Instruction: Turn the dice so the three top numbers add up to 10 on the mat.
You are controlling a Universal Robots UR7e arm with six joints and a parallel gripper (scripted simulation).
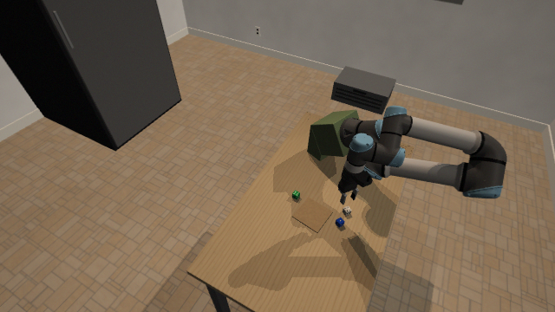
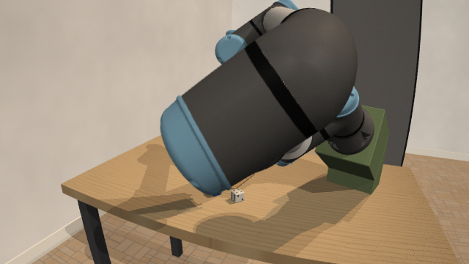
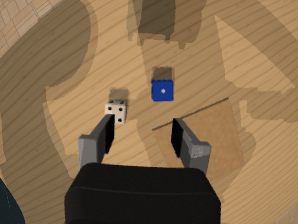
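My gripper is now 40 mm short of the blue die, 10 mm to the right of it and 140 mm above it. From my hand the other things lie so: tan mat 70 mm ahead, 120 mm to the right, 150 mm below; then green die 30 mm ahead, 240 mm to the right, 140 mm below; then white die 40 mm behind, 140 mm below.
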